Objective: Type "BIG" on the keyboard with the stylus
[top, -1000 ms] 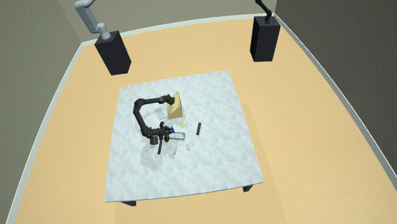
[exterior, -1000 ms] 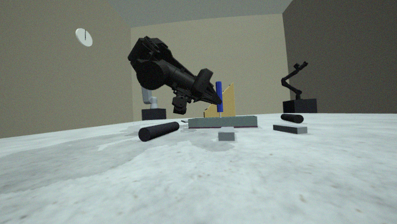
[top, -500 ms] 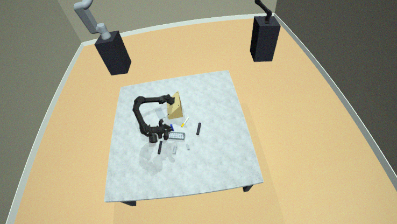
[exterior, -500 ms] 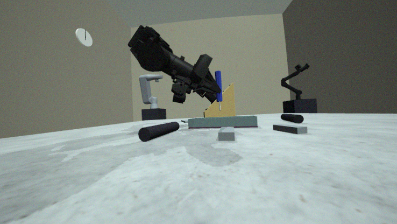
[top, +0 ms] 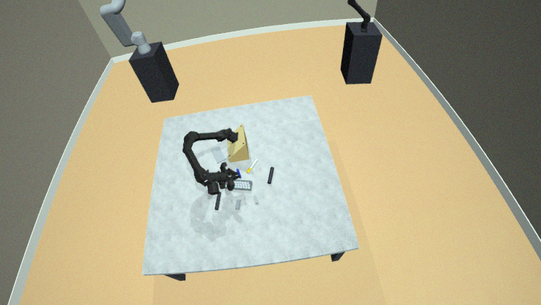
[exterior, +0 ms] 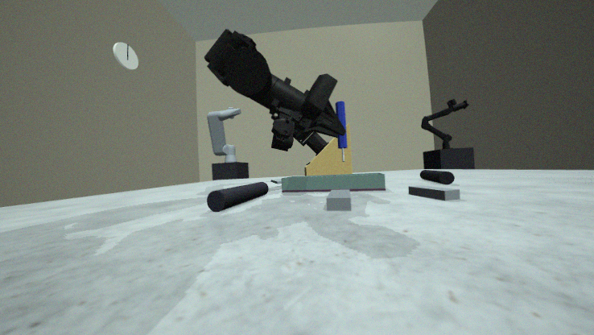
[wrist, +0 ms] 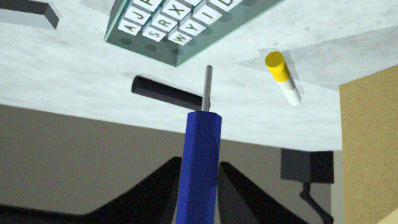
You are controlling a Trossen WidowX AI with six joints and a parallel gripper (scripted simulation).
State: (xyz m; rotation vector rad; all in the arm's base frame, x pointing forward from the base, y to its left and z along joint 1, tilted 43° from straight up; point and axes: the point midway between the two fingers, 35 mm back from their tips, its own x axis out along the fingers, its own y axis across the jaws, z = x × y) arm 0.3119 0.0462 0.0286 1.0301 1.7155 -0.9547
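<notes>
The yellow-capped white marker lies 120 mm behind my gripper tip, 100 mm below it and 60 mm to the left of it. Also, from my gripper tip: blue stylus: 10 mm below; thin grey stylus tip: 50 mm below.
</notes>
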